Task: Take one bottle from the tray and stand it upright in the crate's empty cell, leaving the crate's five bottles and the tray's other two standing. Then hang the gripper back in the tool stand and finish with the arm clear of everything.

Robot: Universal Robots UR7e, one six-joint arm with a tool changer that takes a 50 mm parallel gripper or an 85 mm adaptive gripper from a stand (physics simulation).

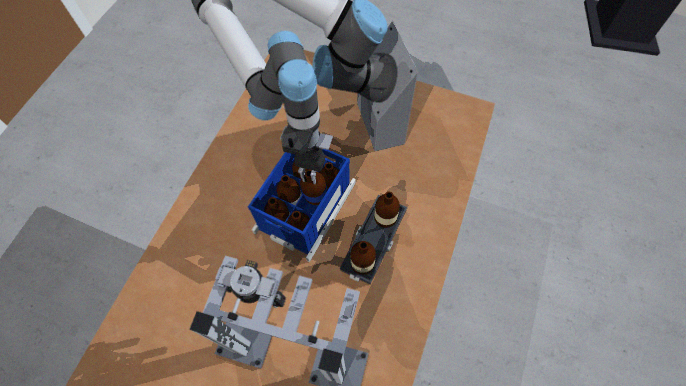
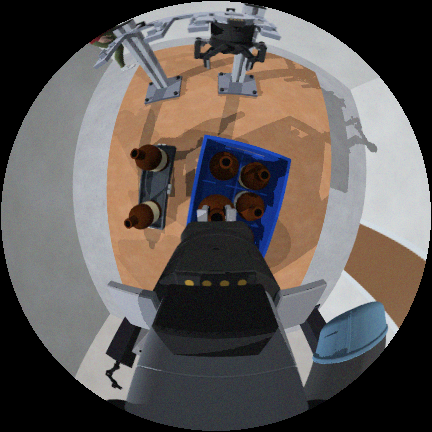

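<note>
What I see here is a black adaptive gripper (image 1: 247,283). There is a bottle (image 1: 387,206) in the scene with it, and a bottle (image 1: 362,256) as well. I also see a bottle (image 2: 254,175).
</note>
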